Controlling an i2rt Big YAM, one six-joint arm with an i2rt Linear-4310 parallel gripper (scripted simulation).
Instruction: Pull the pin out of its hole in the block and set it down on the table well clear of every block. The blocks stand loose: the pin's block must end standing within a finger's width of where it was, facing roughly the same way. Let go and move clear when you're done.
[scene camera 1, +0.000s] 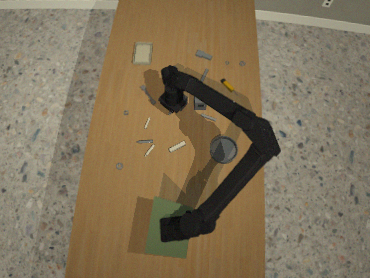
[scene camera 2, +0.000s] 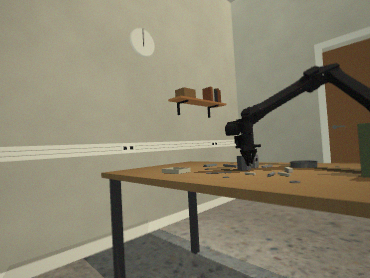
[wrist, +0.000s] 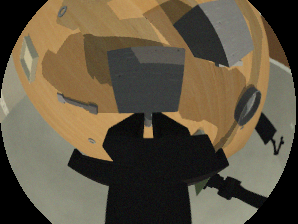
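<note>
A grey block (wrist: 148, 79) is visible, as is the gripper (wrist: 148, 109).
</note>
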